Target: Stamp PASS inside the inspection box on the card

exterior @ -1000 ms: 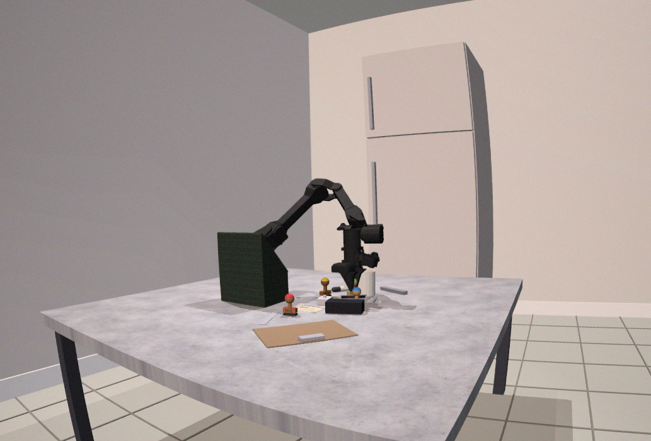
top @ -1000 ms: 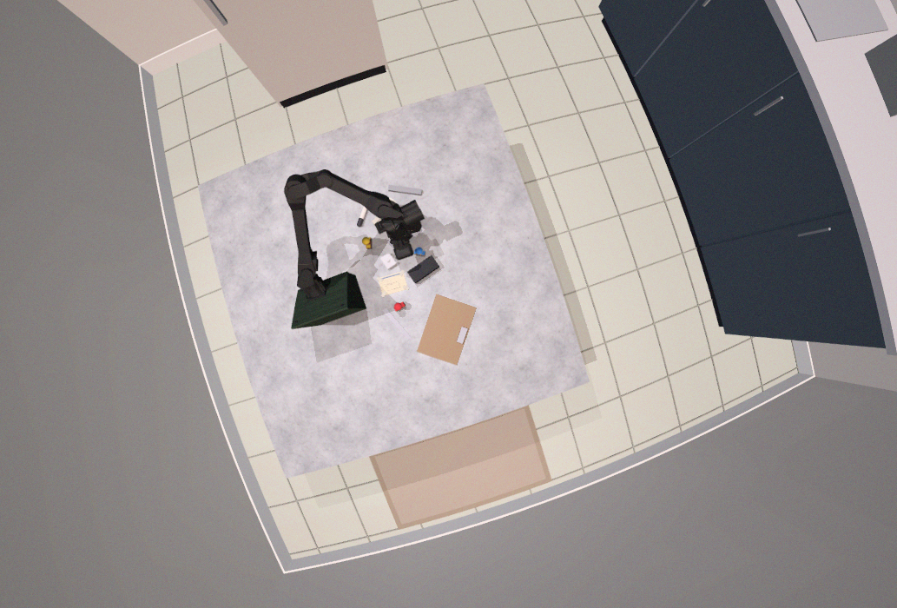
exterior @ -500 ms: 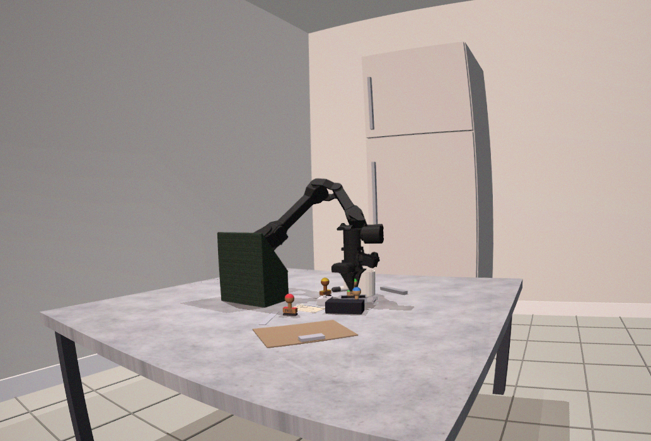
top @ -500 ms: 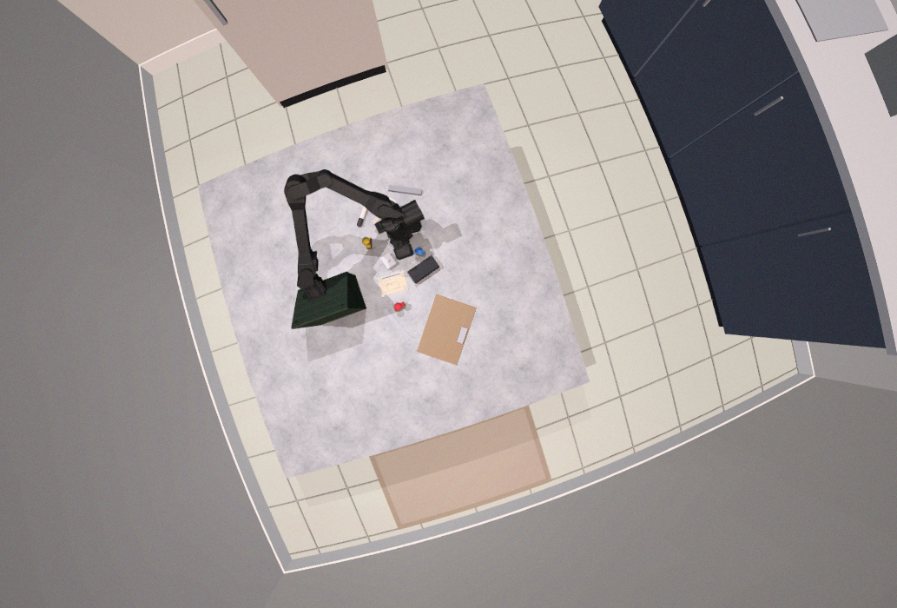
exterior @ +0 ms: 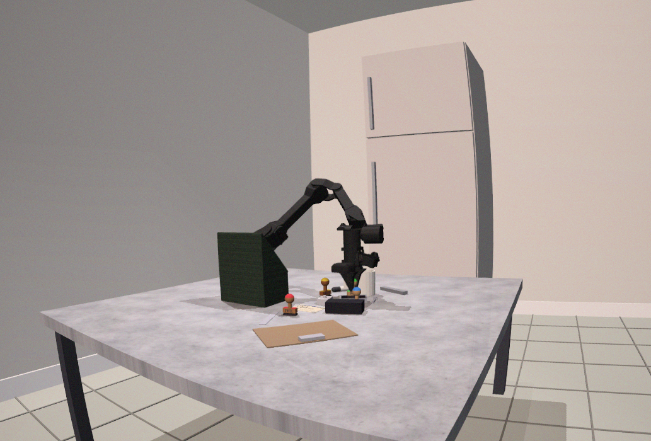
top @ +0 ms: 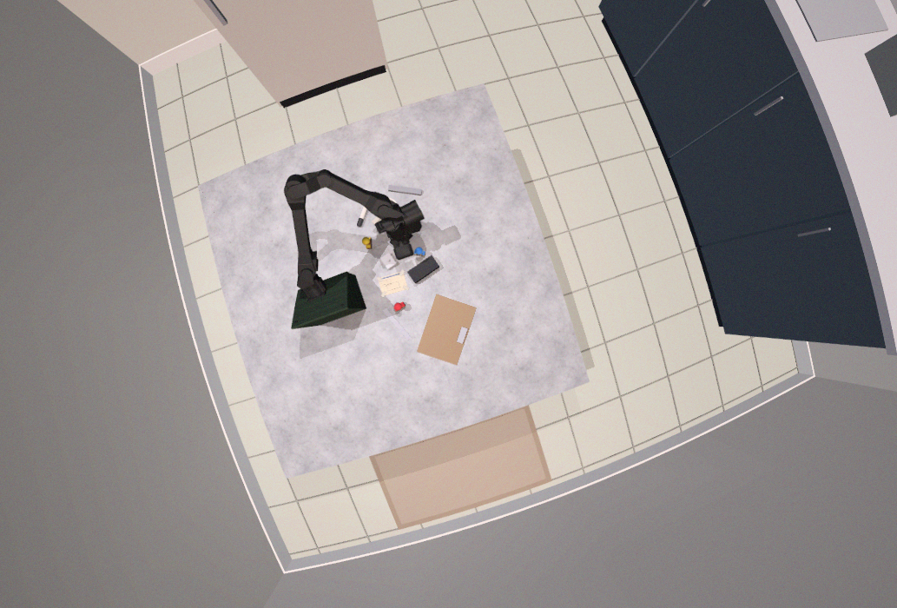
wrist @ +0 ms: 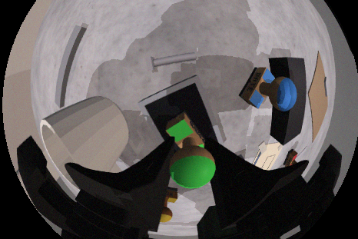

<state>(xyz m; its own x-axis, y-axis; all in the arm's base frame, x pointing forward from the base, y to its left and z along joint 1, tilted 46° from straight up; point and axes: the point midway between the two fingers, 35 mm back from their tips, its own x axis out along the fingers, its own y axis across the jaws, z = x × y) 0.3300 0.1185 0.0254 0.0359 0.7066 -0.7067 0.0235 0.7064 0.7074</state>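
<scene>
Now: the cream card 9 cm behind my gripper tip, 15 cm to the right of it and 4 cm below it. Round my gripper tip: green-knobbed PASS stamp: right at my gripper tip; then white cup: 2 cm behind, 10 cm to the left; then blue-knobbed stamp: 5 cm ahead, 7 cm to the right, 2 cm below.
</scene>
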